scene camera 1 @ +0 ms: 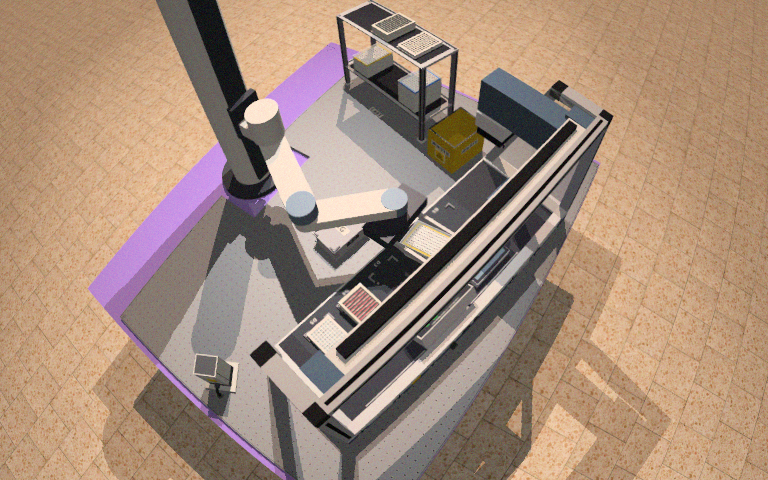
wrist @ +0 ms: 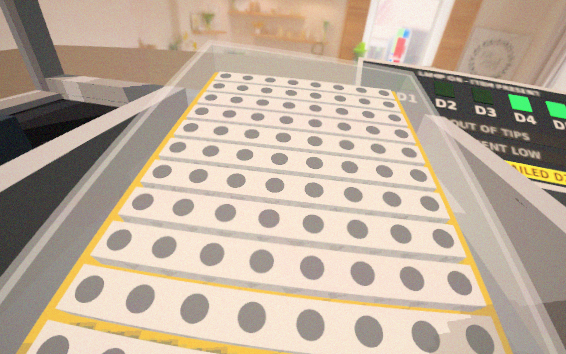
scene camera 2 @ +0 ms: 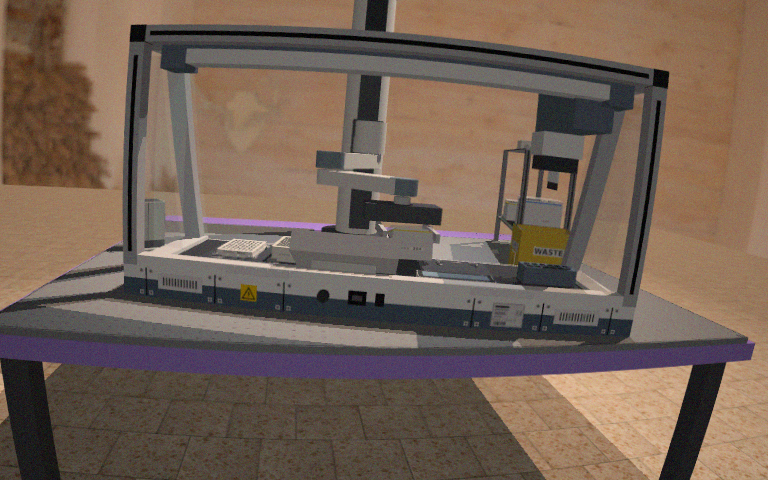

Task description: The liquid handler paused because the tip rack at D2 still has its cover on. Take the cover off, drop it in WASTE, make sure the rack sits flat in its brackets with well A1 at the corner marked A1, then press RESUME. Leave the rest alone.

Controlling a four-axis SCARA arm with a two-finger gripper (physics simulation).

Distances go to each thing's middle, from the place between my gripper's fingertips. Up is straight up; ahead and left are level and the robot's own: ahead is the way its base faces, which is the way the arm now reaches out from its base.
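Yellow WASTE bin (scene camera 1: 453,141): my hand is 42 cm to the right of it, 19 cm past it and 6 cm above it.
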